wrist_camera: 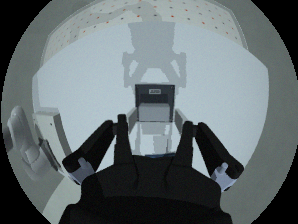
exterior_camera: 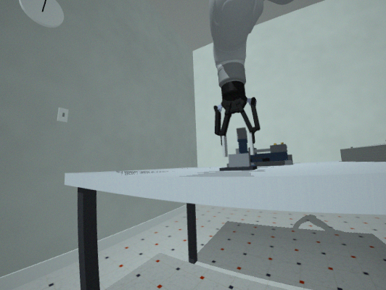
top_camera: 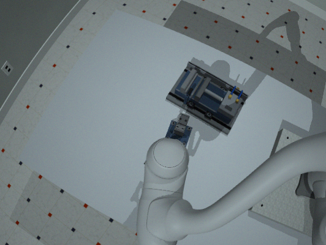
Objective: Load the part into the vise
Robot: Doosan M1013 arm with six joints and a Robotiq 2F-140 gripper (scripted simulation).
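Now: the part 4 cm below my hand. Also, from my hand: vise: 7 cm behind, 37 cm to the right, 3 cm below; then air cylinder: 16 cm behind, 35 cm to the right, 1 cm above.
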